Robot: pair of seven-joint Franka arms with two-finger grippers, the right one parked.
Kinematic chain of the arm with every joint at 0, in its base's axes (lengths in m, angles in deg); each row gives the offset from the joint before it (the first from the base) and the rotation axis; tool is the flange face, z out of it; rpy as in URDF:
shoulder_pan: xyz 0 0 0.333 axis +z
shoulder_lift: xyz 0 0 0 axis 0.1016 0.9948 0
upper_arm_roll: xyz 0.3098 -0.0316 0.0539 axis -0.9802 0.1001 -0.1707
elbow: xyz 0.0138 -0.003 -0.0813 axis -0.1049 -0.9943 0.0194
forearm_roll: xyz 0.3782 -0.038 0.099 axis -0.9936 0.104 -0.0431
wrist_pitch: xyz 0 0 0 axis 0.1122 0.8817 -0.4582
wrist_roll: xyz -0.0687 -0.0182 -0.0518 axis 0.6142 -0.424 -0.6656
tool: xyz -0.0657 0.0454 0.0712 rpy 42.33 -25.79 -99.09
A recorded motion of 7 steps. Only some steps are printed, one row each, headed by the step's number.
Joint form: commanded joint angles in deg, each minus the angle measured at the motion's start. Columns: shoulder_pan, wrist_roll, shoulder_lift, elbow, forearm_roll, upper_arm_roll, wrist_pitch.
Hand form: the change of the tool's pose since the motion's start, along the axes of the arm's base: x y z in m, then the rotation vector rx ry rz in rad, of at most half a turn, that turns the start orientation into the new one. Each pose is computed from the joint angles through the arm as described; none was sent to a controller.
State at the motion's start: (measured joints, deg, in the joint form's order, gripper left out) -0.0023 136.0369 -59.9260 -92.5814 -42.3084 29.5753 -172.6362
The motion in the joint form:
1: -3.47 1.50 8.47 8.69 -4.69 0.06 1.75
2: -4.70 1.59 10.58 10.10 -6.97 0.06 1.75
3: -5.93 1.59 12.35 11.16 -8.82 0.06 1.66
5: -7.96 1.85 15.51 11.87 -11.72 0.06 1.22
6: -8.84 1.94 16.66 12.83 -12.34 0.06 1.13
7: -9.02 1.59 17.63 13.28 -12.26 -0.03 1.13
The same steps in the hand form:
1: 0.0202 -0.0357 -0.0208 0.0050 -0.0008 -0.0374
2: 0.0204 -0.0474 -0.0324 0.0224 -0.0084 -0.0683
3: 0.0184 -0.0593 -0.0432 0.0365 -0.0138 -0.0992
5: 0.0096 -0.0787 -0.0719 0.0642 -0.0071 -0.1511
6: 0.0077 -0.0876 -0.0772 0.0636 -0.0087 -0.1651
7: 0.0087 -0.0889 -0.0850 0.0630 0.0028 -0.1703

